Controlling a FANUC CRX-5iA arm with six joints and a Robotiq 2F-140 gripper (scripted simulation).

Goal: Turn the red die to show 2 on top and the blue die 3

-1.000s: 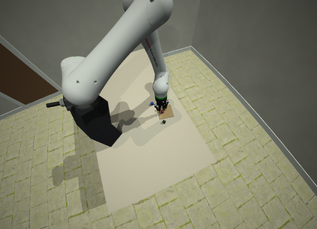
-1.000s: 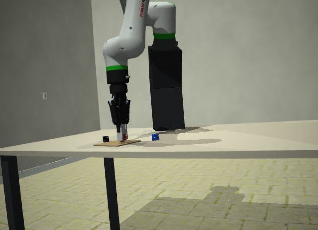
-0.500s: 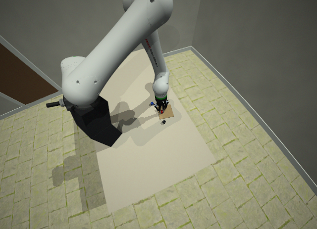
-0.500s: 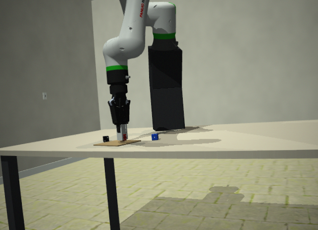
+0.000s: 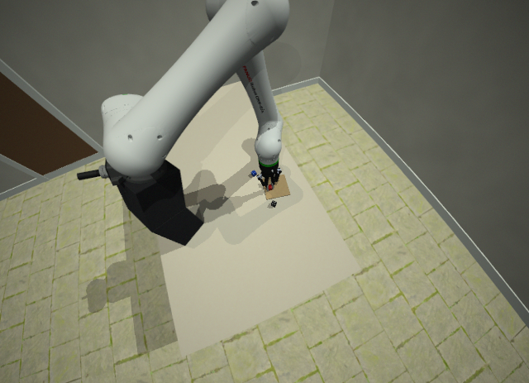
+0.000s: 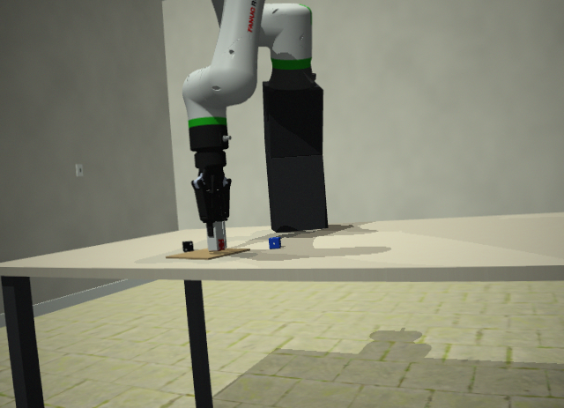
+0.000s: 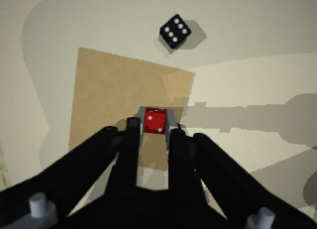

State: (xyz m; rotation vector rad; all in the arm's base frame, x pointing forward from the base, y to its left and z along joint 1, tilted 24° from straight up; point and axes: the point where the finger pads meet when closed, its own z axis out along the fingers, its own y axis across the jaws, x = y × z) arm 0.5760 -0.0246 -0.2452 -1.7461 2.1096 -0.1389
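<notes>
The red die lies 20 mm below my hand. The rest, counted from my hand: blue die: 40 mm behind, 130 mm to the left, 30 mm below; black die: 30 mm behind, 100 mm to the right, 30 mm below; brown mat: 40 mm ahead, 10 mm to the right, 40 mm below.
</notes>
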